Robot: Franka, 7 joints.
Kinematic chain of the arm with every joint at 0, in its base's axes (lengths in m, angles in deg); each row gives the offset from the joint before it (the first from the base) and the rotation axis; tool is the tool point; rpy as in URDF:
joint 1: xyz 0 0 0.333 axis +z
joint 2: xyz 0 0 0 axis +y
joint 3: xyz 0 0 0.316 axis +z
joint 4: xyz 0.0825 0 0 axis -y
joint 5: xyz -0.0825 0 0.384 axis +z
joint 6: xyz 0 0 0 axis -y
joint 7: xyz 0.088 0 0 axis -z
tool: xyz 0 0 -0.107 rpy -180 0 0
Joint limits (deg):
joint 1: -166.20..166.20
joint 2: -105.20..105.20
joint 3: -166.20..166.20
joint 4: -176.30..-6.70
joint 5: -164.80..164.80
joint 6: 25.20..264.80
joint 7: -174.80..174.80
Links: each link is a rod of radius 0.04 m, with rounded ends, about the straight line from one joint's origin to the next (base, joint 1, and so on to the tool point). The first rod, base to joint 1, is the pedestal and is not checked.
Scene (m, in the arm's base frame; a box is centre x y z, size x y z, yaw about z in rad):
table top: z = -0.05
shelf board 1: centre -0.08 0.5 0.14 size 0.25 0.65 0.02 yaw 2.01
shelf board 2: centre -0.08 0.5 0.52 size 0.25 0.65 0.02 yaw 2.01
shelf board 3: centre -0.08 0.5 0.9 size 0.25 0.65 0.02 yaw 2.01
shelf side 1: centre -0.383 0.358 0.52 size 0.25 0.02 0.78 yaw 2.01
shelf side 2: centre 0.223 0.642 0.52 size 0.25 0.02 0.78 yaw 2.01
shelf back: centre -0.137 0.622 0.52 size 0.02 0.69 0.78 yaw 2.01
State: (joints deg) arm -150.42 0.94 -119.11 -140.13 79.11 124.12 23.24
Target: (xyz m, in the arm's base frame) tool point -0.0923 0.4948 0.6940
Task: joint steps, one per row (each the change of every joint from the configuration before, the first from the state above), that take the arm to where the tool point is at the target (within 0.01 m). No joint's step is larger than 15 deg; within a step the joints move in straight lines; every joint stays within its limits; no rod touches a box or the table.
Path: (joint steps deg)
1: 1.33 14.58 -8.90 -10.18 -5.86 -9.23 0.00
2: 1.32 14.57 -8.90 -10.19 -5.85 -9.24 0.00
3: 1.33 14.58 -8.90 -10.18 -5.86 -9.23 0.00
4: 4.72 13.12 -7.29 13.02 7.37 14.20 0.00
5: 4.72 13.11 -7.28 13.01 7.37 14.21 0.00
6: -1.53 -13.18 8.64 10.62 1.35 0.44 0.00
7: -1.52 -13.18 8.65 10.61 1.35 0.44 0.00
8: -1.52 -13.18 8.65 10.61 1.35 0.44 0.00

